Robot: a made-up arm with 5 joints. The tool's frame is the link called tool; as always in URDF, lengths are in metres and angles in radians. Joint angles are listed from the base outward. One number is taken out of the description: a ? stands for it. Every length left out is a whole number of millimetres.
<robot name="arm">
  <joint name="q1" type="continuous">
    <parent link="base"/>
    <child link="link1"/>
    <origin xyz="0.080 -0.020 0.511" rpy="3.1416 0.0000 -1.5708"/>
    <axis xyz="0 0 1"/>
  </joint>
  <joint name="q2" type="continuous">
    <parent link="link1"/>
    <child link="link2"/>
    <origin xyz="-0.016 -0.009 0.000" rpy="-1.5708 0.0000 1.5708"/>
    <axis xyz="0 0 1"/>
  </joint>
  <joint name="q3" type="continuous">
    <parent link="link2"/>
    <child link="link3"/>
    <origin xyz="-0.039 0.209 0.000" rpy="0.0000 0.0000 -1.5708"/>
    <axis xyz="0 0 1"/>
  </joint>
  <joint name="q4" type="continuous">
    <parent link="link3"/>
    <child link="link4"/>
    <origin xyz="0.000 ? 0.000" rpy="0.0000 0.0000 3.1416"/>
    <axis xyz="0 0 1"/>
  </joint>
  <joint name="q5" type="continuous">
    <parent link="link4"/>
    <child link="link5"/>
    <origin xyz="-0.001 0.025 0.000" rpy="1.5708 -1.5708 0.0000"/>
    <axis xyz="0 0 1"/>
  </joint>
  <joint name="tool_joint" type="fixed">
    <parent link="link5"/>
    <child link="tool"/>
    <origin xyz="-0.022 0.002 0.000" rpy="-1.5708 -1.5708 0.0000"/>
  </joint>
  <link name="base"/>
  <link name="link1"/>
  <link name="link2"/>
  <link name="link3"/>
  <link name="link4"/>
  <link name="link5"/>
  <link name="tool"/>
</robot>
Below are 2 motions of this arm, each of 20 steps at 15 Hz.
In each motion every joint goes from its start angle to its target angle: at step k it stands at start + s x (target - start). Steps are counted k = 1, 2, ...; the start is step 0. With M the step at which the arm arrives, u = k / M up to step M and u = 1 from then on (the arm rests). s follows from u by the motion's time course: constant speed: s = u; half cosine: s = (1 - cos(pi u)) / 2; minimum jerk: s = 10 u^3 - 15 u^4 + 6 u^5.
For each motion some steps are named. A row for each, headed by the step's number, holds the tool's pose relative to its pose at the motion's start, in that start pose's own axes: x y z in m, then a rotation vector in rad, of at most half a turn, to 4 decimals.
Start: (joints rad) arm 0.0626 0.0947 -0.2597 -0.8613 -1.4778
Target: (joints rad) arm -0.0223 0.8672 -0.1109 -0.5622 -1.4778
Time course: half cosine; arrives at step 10
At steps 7, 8, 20:
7: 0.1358 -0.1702 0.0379 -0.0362 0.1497 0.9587
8: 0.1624 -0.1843 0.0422 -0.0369 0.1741 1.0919
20: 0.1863 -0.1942 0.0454 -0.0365 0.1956 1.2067

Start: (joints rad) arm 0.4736 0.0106 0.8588 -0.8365 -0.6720
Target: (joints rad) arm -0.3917 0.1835 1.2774 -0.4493 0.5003
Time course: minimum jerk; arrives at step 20
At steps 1, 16, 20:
1: 0.0001 0.0001 0.0002 0.0014 0.0015 -0.0001
16: 0.0799 0.0402 0.0896 1.3700 1.0361 -0.6898
20: 0.0866 0.0409 0.0927 1.4605 1.0793 -0.7698

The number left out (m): -0.148
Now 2 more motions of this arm.
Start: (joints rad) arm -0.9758 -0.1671 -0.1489 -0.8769 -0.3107
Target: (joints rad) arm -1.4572 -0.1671 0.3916 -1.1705 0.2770
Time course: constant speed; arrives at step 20
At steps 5, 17, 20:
5: 0.0169 0.0161 0.0152 0.0364 0.0711 -0.0320
17: 0.0649 0.0599 0.0335 0.1332 0.2171 -0.1765
20: 0.0782 0.0706 0.0338 0.1590 0.2444 -0.2264

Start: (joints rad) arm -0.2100 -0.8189 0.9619 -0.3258 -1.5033
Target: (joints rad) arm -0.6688 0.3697 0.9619 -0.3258 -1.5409
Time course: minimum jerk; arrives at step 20
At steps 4, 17, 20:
4: -0.0077 -0.0050 0.0022 -0.0061 0.0308 0.0669
17: -0.0456 -0.1299 0.0727 0.1500 0.4908 1.1134
20: -0.0439 -0.1340 0.0746 0.1620 0.5019 1.1429

